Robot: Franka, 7 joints.
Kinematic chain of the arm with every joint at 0, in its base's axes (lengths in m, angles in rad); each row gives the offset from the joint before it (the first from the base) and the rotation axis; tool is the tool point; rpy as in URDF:
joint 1: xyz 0 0 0.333 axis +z
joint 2: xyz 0 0 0 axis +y
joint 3: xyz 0 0 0.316 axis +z
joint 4: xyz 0.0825 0 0 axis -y
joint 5: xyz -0.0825 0 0.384 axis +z
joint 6: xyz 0 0 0 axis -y
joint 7: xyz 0.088 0 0 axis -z
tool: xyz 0 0 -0.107 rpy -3.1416 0 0
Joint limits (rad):
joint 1: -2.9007..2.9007
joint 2: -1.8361..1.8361
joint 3: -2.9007..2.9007
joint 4: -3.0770..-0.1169
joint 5: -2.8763..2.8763
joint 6: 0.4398..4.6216
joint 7: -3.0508..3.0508
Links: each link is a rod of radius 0.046 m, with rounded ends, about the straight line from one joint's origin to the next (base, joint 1, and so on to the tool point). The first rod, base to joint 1, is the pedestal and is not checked.
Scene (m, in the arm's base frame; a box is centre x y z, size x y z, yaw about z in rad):
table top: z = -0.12
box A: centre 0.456 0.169 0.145 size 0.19 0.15 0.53 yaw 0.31
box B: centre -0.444 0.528 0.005 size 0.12 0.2 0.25 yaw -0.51
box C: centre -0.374 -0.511 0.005 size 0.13 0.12 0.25 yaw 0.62
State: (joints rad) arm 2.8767 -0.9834 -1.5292 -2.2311 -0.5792 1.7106 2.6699
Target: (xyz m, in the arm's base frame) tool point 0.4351 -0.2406 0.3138
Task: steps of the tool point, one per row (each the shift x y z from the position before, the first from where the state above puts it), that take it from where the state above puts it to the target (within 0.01 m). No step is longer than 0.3 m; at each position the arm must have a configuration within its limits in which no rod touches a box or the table.
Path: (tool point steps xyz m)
1: 0.0474 -0.0196 0.0164
2: 0.0396 -0.0195 0.0549
3: 0.0072 -0.0149 0.0868
4: 0.1244 -0.0945 0.0309
5: 0.0803 -0.1275 0.0576
6: 0.0449 -0.2264 -0.1088
7: -0.0658 -0.1832 -0.1423

